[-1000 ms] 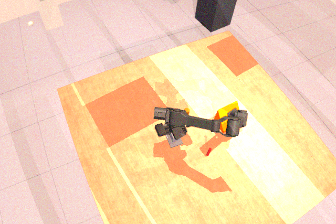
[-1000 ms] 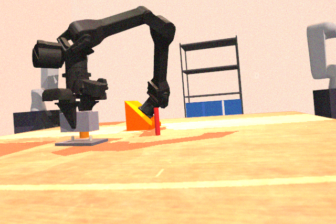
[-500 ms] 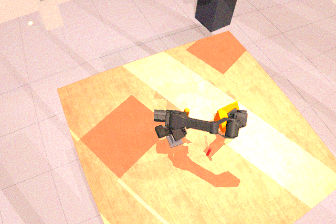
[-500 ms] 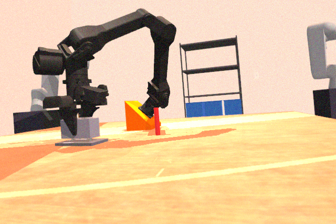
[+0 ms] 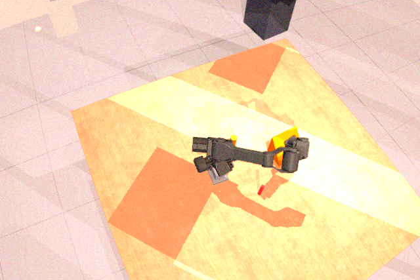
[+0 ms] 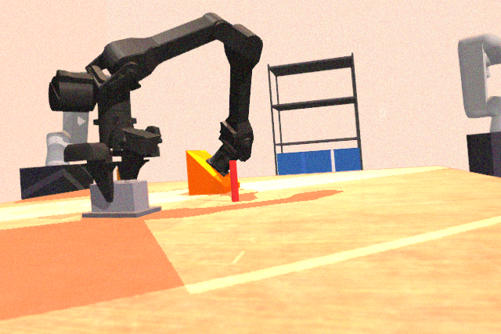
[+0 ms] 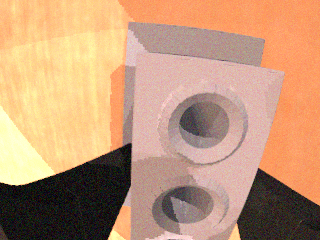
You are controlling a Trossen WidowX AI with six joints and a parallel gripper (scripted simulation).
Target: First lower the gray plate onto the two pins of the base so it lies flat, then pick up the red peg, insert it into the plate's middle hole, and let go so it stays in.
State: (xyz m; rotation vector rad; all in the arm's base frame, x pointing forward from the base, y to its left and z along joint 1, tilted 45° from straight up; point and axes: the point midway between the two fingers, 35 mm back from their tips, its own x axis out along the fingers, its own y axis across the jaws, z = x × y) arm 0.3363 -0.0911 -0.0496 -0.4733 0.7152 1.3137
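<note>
Now: gripper tip 2 cm below the gray plate. From my gripper tip the other things lie so: red peg (19 cm to the left, 9 cm behind, 1 cm above); then orange cylinder (13 cm behind, 6 cm to the right, 1 cm above).
</note>
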